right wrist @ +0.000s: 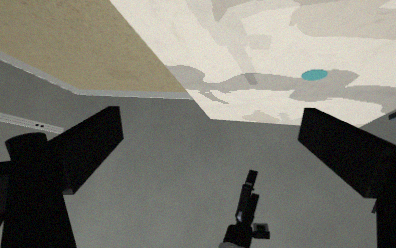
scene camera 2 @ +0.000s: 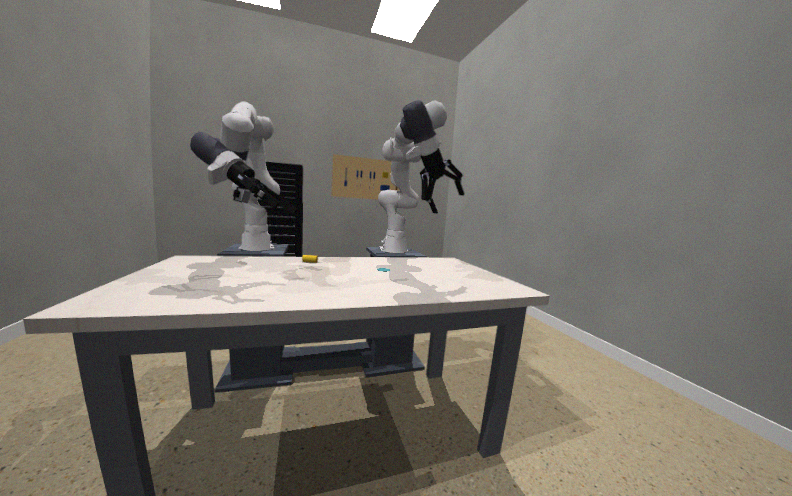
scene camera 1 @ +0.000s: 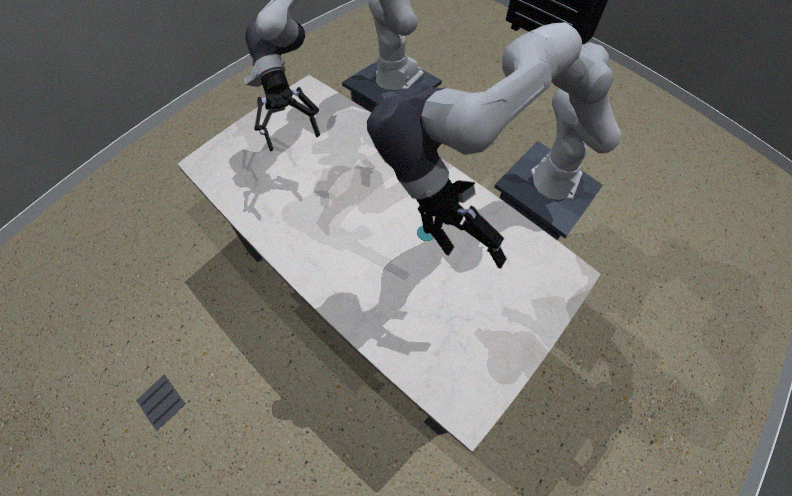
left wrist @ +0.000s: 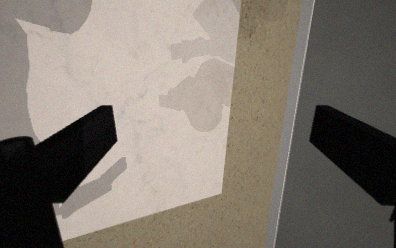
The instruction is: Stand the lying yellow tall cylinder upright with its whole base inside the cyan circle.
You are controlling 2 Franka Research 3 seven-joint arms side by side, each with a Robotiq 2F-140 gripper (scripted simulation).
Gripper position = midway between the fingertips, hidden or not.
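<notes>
Scene camera 1 shows the left gripper [scene camera 1: 475, 256] and the right gripper [scene camera 1: 295, 142]. In scene camera 2 the left gripper [scene camera 2: 448, 203] and the right gripper [scene camera 2: 286, 208] appear again, together with an arm pedestal [scene camera 2: 392, 350] and an arm pedestal [scene camera 2: 258, 362]. The left wrist view has the left gripper [left wrist: 213, 123], while the right wrist view has the right gripper [right wrist: 210, 123].
</notes>
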